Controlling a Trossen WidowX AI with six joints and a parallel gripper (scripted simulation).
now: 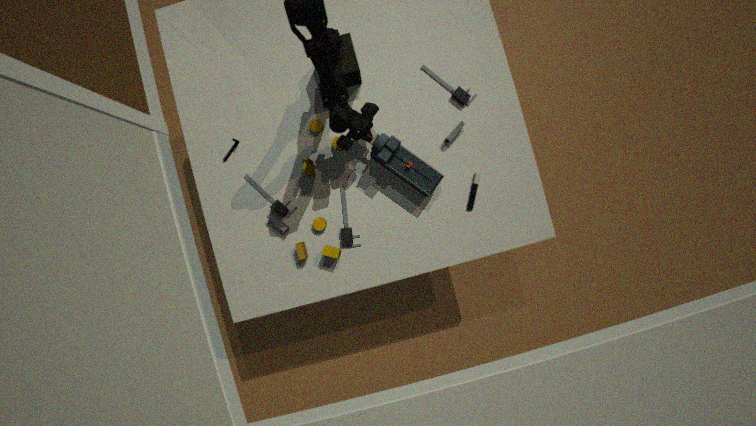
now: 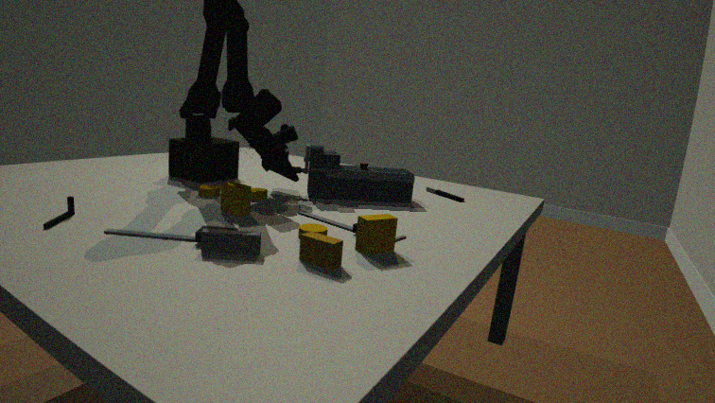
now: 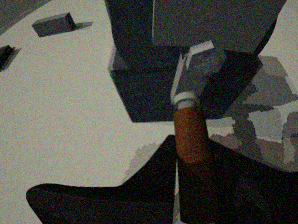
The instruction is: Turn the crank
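Now: the slide 15 cm ahead of my gripper tip, 8 cm to the left of it and 5 cm above it. From my gripper tip the other things lie so: black l-shaped key (21 cm behind, 49 cm to the right, 2 cm below); black bar (32 cm ahead, 29 cm to the left, 3 cm below); brown crank handle (2 cm behind, 1 cm to the right, 3 cm above).
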